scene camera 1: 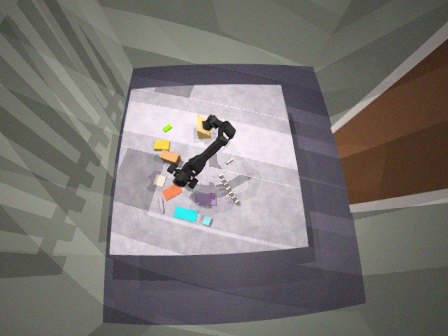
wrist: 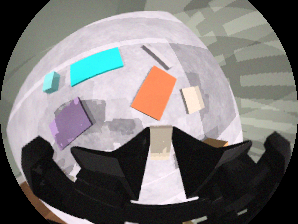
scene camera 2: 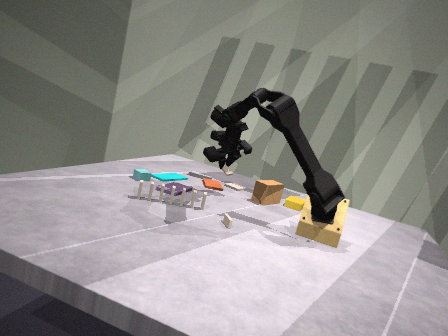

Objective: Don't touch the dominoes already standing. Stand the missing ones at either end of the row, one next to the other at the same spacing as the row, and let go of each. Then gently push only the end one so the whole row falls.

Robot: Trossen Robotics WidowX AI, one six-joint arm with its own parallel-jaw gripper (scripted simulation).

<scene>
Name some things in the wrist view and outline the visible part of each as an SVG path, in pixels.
The gripper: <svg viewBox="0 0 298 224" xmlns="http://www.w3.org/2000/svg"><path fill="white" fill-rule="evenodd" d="M291 145L290 140L285 140L286 137L273 131L263 144L266 148L265 153L262 153L261 159L254 163L247 155L253 145L251 140L241 141L229 147L226 145L214 148L173 125L172 145L176 151L174 155L180 167L185 197L198 197L198 200L170 205L130 202L138 201L150 147L150 127L138 132L136 137L126 141L126 144L116 148L116 151L71 148L74 160L81 168L74 183L65 176L56 161L52 160L55 149L51 147L51 143L40 136L29 141L29 144L24 144L21 149L21 168L25 180L37 198L63 213L92 224L184 224L186 221L205 216L206 220L198 221L197 224L249 224L261 212L281 183L290 163Z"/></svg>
An orange tile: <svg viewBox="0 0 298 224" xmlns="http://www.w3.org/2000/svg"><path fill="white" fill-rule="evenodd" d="M154 65L130 107L153 117L153 119L161 120L162 113L165 111L170 93L172 93L177 79L170 76L164 69L157 68Z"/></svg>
A cyan slab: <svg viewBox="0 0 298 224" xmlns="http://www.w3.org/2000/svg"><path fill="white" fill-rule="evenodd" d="M118 47L94 53L92 56L85 57L85 59L71 64L72 87L81 84L81 81L101 75L101 73L124 67Z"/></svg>
</scene>
